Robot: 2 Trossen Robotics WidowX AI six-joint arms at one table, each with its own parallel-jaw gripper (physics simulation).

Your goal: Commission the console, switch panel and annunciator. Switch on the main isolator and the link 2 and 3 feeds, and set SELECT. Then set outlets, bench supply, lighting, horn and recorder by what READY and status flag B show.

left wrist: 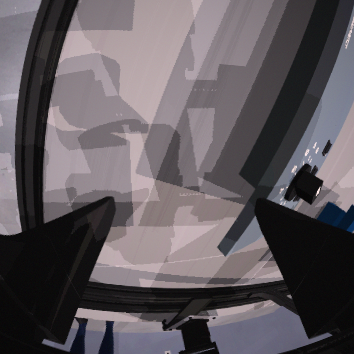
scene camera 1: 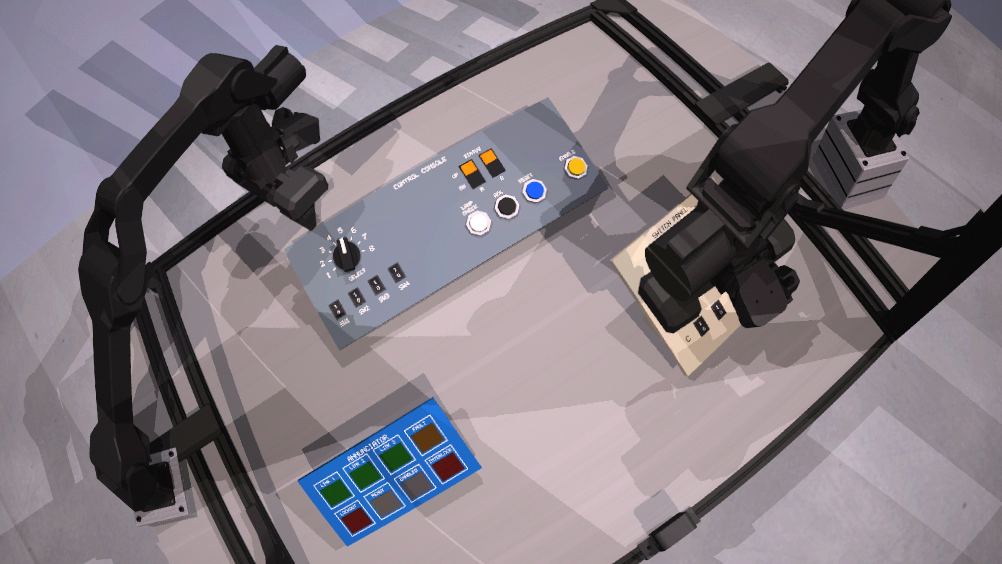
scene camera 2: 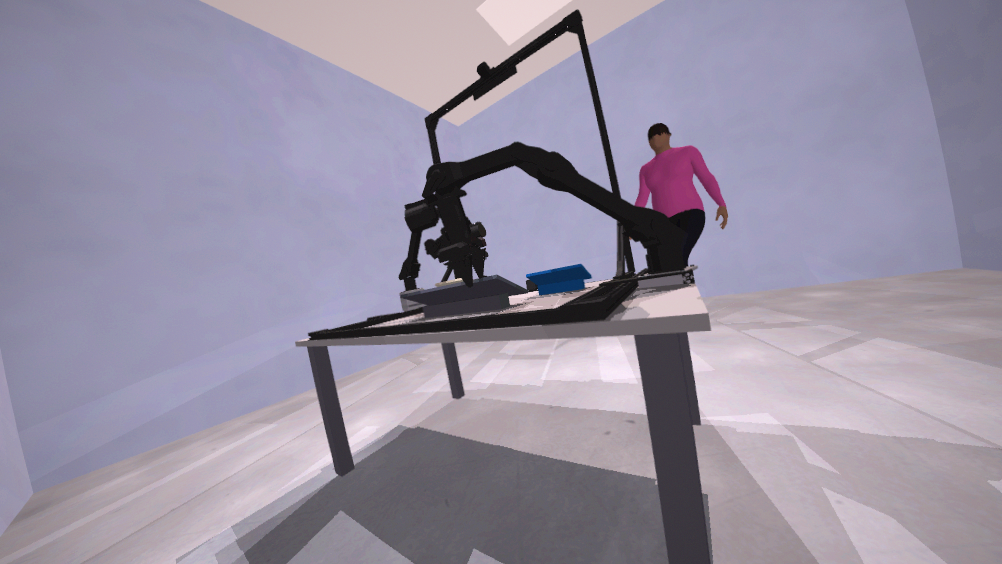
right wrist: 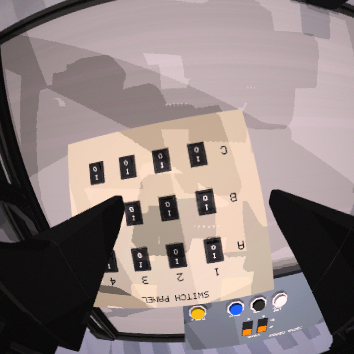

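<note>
The grey console has its SELECT knob pointing near 5. Status flags A and B both show orange in their upper halves. Rockers SW1 to SW4 are too small to read. On the blue annunciator, the READY tile is grey and the other tiles look dark. My open left gripper hangs empty near the console's knob end. My open right gripper is empty above the beige switch panel; its rocker positions are unclear and A4 is partly hidden.
The console carries white, black, blue and yellow buttons. A black frame edges the table. The right arm covers much of the switch panel in scene camera 1. A person in pink stands behind the table.
</note>
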